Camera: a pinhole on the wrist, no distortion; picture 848 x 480 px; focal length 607.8 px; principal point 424.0 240.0 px. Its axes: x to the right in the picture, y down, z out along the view. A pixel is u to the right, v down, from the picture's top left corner.
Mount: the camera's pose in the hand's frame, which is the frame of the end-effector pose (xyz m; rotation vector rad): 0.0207 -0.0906 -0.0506 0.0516 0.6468 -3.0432
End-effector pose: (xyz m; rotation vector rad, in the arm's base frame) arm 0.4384 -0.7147 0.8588 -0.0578 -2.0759 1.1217
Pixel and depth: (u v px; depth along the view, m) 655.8 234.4 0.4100
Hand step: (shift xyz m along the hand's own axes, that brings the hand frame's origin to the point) -0.1464 -0.2575 0.3192
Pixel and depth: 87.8 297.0 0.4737
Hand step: 0.2717 -0.3181 0.3740
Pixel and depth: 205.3 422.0 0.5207
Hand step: 0.1999 -0.4407 0.3688
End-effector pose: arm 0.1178 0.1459 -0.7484 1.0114 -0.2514 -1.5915
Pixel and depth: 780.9 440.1 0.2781
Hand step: -0.1464 -0.2911 0.1598
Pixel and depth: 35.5 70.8 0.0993
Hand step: 0.0805 -0.1043 0.0537
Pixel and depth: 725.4 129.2 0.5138
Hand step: -0.2507 -0.2199 0.4467
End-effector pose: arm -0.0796 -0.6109 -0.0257 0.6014 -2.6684 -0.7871
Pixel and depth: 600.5 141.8 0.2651
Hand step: -0.0647 -0.1611 0.2059
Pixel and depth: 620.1 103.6 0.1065
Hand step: -0.0173 -0.1129 0.0550
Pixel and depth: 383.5 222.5 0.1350
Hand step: 0.0260 -0.1418 0.0746
